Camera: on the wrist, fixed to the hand. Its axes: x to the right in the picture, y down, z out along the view.
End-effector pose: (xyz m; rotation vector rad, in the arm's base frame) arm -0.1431 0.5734 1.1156 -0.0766 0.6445 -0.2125
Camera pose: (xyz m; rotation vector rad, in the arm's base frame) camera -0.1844 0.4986 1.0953 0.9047 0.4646 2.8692
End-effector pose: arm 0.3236 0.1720 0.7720 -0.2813 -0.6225 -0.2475
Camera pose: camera 0.3189 0.0867 0.7517 -0.9095 0.7534 2.6074
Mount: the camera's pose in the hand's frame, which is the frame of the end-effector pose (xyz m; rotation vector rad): -0.0038 -0.0773 -0.0415 0.0992 -0.3853 -3.0857
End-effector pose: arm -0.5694 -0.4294 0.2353 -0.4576 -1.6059 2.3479
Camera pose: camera -0.5466 -0.3680 0.2938 1.4257 -0.3398 -0.1742
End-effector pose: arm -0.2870 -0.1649 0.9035 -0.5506 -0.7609 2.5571
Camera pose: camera -0.2430 -0.0902 0.9175 0.8074 -0.4089 -0.3293
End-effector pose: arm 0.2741 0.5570 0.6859 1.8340 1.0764 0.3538
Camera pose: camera 0.2053 0.5909 0.6432 -1.1066 1.9653 -1.6207
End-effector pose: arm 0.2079 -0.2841 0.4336 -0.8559 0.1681 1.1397
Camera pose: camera 0.2839 -0.3261 0.4468 0.0150 -1.0986 -1.6397
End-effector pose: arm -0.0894 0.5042 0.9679 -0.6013 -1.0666 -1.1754
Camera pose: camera -0.1475 0.4463 0.9366 -0.9927 0.8720 1.4536
